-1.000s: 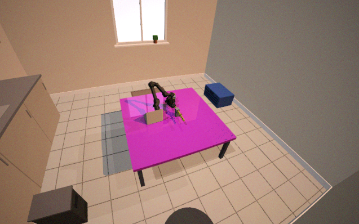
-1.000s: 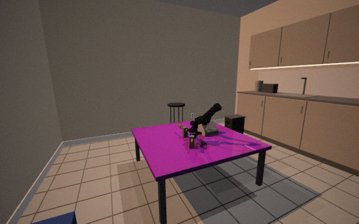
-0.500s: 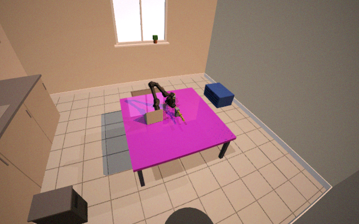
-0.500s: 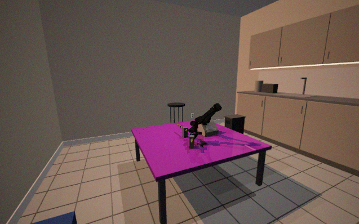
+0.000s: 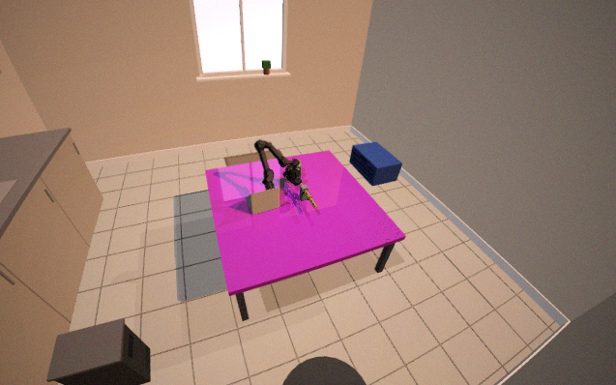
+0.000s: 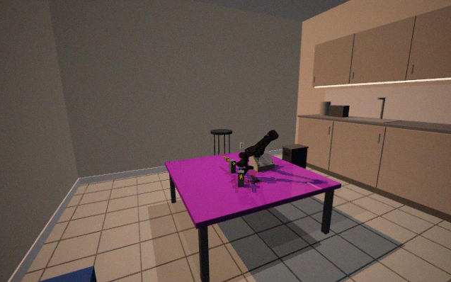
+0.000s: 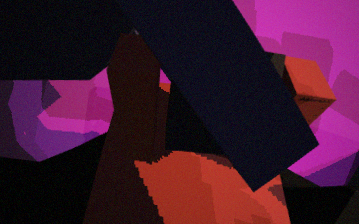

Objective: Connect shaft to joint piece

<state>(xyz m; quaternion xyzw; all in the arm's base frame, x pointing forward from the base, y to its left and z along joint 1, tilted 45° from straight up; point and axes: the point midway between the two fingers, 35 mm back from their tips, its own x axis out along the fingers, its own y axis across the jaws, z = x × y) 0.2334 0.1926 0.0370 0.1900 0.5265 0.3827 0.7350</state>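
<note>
Now: the orange joint piece 50 mm above my gripper tip.
</note>
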